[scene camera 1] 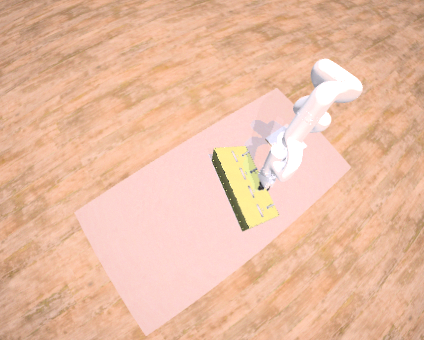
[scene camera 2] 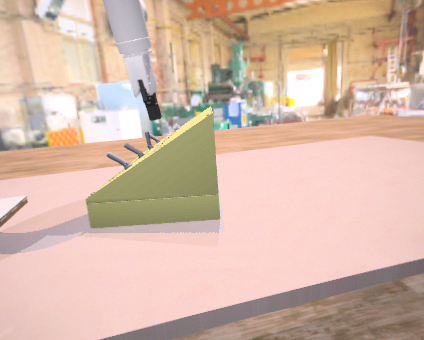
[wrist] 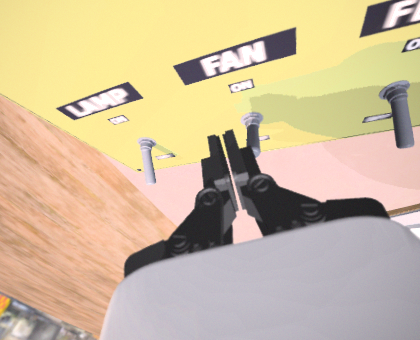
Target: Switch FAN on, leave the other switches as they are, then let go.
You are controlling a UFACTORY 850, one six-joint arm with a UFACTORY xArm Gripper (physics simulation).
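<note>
The yellow sloped switch panel [scene camera 1: 225, 155] [scene camera 2: 170, 185] [wrist: 160, 35] stands on the pink table top [scene camera 1: 150, 225] [scene camera 2: 310, 210]. In the wrist view the FAN lever [wrist: 254, 136] looks shorter than its neighbours. In scene camera 2 that lever [scene camera 2: 148, 140] stands steeper than the nearer ones, tilted toward the upper, ON side. The LAMP lever [wrist: 148, 165] and the lever right of FAN [wrist: 401, 117] point down the slope, toward their lower marks. My gripper [scene camera 1: 262, 188] [scene camera 2: 156, 118] [wrist: 225, 150] is shut and empty, above the panel; scene camera 2 shows a gap between it and the levers.
Two more levers [scene camera 2: 118, 160] [scene camera 2: 133, 150] stick out of the slope on the side near scene camera 2. A partly seen label [wrist: 395, 17] sits right of the FAN label [wrist: 235, 56]. The white arm [scene camera 1: 305, 120] reaches in from the upper right in scene camera 1.
</note>
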